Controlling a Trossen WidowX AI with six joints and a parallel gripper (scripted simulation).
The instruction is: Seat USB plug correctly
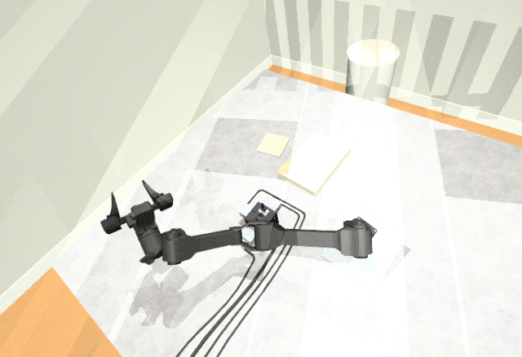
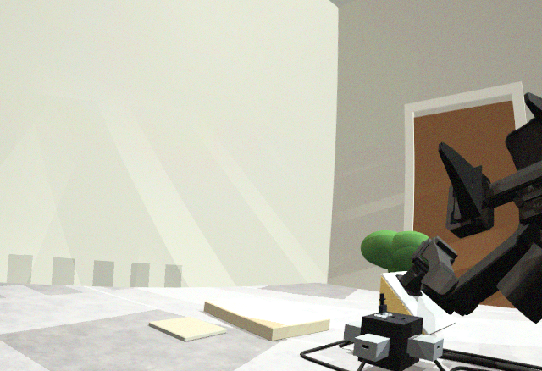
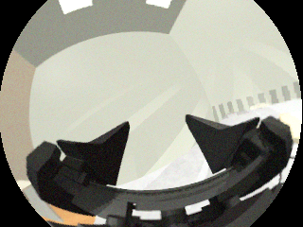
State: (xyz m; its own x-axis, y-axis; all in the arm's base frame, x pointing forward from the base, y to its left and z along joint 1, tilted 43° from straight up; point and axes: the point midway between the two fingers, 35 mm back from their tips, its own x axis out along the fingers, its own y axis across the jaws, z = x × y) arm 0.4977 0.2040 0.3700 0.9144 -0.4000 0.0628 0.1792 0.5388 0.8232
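The black USB plug is 260 mm to the right of my gripper tip, 230 mm behind it and 200 mm below it. The rest, counted from my gripper tip: white tile (540 mm to the right, 290 mm below); then cream board (560 mm to the right, 280 mm below, 200 mm behind).
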